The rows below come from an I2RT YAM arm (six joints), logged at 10 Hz.
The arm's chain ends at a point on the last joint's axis. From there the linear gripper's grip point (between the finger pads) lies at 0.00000 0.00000 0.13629 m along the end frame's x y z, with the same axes.
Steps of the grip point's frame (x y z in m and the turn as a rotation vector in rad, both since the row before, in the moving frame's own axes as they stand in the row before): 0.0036, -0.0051, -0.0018, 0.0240, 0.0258, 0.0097; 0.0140, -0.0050, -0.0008, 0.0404, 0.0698, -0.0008; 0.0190, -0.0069, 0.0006, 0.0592, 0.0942, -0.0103; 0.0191, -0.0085, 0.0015, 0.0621, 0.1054, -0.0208; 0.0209, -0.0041, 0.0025, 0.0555, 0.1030, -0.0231; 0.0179, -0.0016, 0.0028, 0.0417, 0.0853, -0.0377; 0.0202, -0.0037, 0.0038, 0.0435, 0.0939, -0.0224; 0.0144, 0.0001, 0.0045, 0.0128, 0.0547, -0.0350; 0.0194, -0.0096, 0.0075, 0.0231, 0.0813, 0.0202; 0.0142, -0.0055, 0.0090, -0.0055, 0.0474, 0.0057
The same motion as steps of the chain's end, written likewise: 0.0001, -0.0018, -0.0017, 0.0240, 0.0258, 0.0097; 0.0045, 0.0005, -0.0004, 0.0404, 0.0698, -0.0008; 0.0062, 0.0012, 0.0014, 0.0592, 0.0942, -0.0103; 0.0049, 0.0001, 0.0025, 0.0621, 0.1054, -0.0208; 0.0070, 0.0036, 0.0034, 0.0555, 0.1030, -0.0231; 0.0064, 0.0043, 0.0034, 0.0417, 0.0853, -0.0377; 0.0075, 0.0024, 0.0045, 0.0435, 0.0939, -0.0224; 0.0070, 0.0020, 0.0047, 0.0128, 0.0547, -0.0350; 0.0083, -0.0066, 0.0080, 0.0231, 0.0813, 0.0202; 0.0077, -0.0063, 0.0092, -0.0055, 0.0474, 0.0057
